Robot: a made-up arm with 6 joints.
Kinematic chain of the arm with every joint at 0, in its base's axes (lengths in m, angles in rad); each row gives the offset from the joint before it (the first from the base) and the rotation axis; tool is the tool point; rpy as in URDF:
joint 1: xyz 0 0 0.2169 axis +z
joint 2: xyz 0 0 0 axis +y
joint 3: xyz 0.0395 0 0.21 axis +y
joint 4: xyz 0.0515 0 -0.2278 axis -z
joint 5: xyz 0 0 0 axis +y
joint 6: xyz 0.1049 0 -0.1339 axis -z
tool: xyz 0 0 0 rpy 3.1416 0 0
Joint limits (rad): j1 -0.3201..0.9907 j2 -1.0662..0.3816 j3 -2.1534..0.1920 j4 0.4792..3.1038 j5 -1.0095..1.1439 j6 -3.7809..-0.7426
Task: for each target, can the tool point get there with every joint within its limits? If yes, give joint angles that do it. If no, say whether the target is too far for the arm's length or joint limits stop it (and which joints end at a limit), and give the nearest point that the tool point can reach.
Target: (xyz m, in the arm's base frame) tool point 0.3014 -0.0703 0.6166
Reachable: yes | joints 0.2482 -0.1195 -1.7260 1.1881 -0.4578 -2.8791
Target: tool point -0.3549 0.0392 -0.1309
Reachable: no: joint limits stop it (at a limit: joint 2, joint 3, joint 5) | nearest point -0.0949 0.0105 0.0561 | short by 0.322 m
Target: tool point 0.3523 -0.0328 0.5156
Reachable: yes | joints -0.1637 -0.3518 -1.3359 1.2089 0.8225 -1.4409
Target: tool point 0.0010 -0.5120 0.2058
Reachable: no: joint limits stop it (at a limit: joint 1) | nearest point 0.1003 -0.2125 0.2058 | short by 0.316 m
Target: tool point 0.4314 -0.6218 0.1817
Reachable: no: too far | nearest point 0.3492 -0.2650 0.2653 | short by 0.376 m
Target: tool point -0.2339 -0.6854 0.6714
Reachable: no: too far | nearest point -0.1463 -0.3615 0.6087 | short by 0.341 m
